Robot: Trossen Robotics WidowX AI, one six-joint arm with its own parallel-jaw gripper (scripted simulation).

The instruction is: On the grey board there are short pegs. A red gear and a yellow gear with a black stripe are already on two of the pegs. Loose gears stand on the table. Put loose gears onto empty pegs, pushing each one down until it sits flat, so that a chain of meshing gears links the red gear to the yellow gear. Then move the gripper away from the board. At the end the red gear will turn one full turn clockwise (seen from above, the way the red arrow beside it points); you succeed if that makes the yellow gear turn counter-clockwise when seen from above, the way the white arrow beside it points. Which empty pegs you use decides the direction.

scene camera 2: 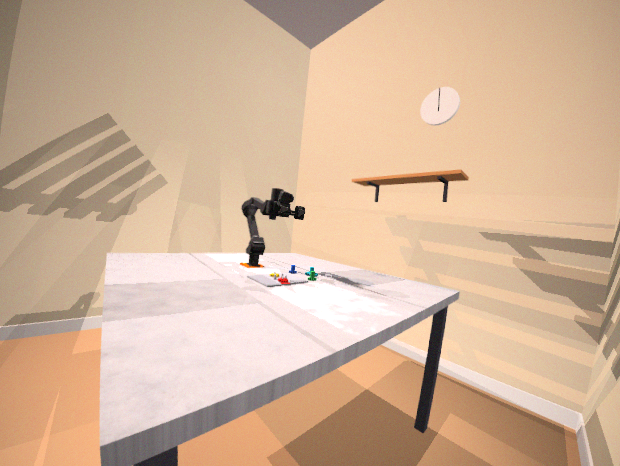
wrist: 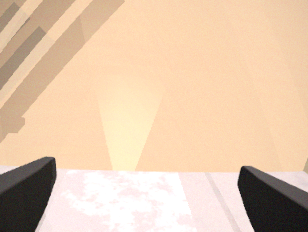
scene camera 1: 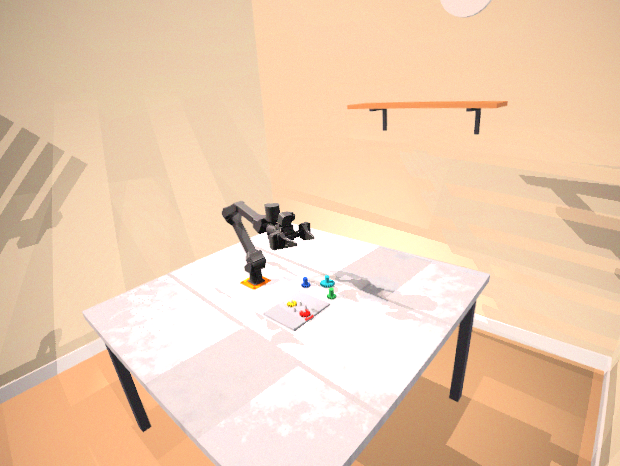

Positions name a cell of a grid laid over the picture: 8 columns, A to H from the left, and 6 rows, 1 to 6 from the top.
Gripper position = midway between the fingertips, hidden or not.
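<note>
My gripper (scene camera 1: D4) and (wrist: D5): open, holding nothing.
</note>
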